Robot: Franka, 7 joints.
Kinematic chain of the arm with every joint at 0, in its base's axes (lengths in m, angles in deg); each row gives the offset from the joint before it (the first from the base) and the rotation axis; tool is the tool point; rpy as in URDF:
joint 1: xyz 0 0 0.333 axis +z
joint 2: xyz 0 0 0 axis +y
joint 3: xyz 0 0 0.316 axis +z
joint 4: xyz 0.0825 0 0 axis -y
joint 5: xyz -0.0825 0 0.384 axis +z
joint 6: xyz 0 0 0 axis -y
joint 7: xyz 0.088 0 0 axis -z
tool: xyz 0 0 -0.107 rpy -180 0 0
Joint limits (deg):
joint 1: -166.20..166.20
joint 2: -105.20..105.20
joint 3: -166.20..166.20
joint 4: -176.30..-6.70
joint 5: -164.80..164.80
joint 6: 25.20..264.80
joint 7: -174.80..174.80
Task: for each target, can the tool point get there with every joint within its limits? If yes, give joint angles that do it. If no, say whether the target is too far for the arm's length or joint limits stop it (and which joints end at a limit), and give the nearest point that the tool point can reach.
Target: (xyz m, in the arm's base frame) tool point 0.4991 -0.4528 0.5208
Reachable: yes | joints -68.12 43.57 58.18 -54.16 127.71 220.77 -132.68
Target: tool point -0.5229 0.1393 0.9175
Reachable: yes | joints 110.16 35.27 91.11 -52.13 64.60 103.73 -8.45
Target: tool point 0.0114 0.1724 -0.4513
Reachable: no: joint limits stop it (at a limit: joint 2) | nearest point 0.0126 0.1899 -0.3526 | short by 0.100 m
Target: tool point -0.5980 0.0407 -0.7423
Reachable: no: too far | nearest point -0.4534 0.0487 -0.3302 | short by 0.437 m
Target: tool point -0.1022 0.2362 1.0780
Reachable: yes | joints -127.78 0.47 -128.38 -49.70 -16.21 219.62 -55.30
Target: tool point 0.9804 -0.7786 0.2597
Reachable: no: too far | nearest point 0.6707 -0.5326 0.2829 | short by 0.396 m
